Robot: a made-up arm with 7 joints. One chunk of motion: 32 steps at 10 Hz.
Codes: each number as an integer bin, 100 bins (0 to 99) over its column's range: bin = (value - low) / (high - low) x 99, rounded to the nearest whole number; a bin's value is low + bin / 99 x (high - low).
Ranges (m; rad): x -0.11..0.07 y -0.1..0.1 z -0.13..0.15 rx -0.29..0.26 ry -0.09..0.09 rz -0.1..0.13
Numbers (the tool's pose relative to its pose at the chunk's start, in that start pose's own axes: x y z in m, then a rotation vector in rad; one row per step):
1: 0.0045 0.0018 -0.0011 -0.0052 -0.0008 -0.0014
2: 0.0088 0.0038 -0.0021 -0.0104 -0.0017 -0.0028
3: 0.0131 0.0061 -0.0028 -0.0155 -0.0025 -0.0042
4: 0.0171 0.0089 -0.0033 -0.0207 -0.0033 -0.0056
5: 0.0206 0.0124 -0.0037 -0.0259 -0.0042 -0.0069
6: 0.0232 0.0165 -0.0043 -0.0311 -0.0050 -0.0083
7: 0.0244 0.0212 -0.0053 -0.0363 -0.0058 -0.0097
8: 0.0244 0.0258 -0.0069 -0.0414 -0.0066 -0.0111
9: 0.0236 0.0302 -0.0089 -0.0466 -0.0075 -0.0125
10: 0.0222 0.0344 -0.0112 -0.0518 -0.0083 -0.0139
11: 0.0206 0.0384 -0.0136 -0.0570 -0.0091 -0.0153
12: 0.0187 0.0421 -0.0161 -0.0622 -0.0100 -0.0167
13: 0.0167 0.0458 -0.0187 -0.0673 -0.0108 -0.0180
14: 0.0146 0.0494 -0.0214 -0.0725 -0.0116 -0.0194
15: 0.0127 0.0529 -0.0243 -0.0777 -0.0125 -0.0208
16: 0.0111 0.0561 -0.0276 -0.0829 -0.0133 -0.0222
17: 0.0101 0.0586 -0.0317 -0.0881 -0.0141 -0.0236
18: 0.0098 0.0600 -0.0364 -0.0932 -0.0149 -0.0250
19: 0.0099 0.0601 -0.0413 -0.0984 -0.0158 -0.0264
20: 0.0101 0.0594 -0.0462 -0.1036 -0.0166 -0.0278
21: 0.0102 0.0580 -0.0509 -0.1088 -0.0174 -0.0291
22: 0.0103 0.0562 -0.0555 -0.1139 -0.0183 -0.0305
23: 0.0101 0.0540 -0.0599 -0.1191 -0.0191 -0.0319
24: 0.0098 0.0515 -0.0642 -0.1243 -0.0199 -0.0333
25: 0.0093 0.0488 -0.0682 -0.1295 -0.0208 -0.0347
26: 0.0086 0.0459 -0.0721 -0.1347 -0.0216 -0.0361
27: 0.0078 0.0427 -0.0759 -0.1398 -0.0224 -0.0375
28: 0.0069 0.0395 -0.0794 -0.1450 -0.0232 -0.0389
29: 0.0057 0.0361 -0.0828 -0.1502 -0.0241 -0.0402
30: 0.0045 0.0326 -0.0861 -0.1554 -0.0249 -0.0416
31: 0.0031 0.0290 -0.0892 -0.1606 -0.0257 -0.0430
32: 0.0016 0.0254 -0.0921 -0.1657 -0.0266 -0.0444
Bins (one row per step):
1: 63 50 46 51 49 42
2: 65 51 45 50 49 42
3: 68 53 45 49 48 41
4: 70 54 45 48 48 41
5: 72 56 45 48 47 40
6: 73 58 44 47 47 39
7: 74 60 44 46 46 39
8: 74 62 44 45 46 38
9: 73 64 43 44 45 38
10: 73 67 42 43 45 37
11: 72 69 41 42 44 36
12: 71 70 40 41 44 36
13: 70 72 39 40 44 35
14: 69 74 38 39 43 35
15: 67 76 37 38 43 34
16: 67 77 36 37 42 33
17: 66 79 35 36 42 33
18: 66 79 33 35 41 32
19: 66 79 31 34 41 32
20: 66 79 30 34 40 31
21: 66 78 28 33 40 31
22: 66 77 26 32 39 30
23: 66 76 25 31 39 29
24: 66 75 23 30 39 29
25: 66 74 22 29 38 28
26: 65 72 20 28 38 28
27: 65 71 19 27 37 27
28: 64 69 18 26 37 26
29: 64 67 17 25 36 26
30: 63 66 16 24 36 25
31: 62 64 14 23 35 25
32: 61 62 13 22 35 24

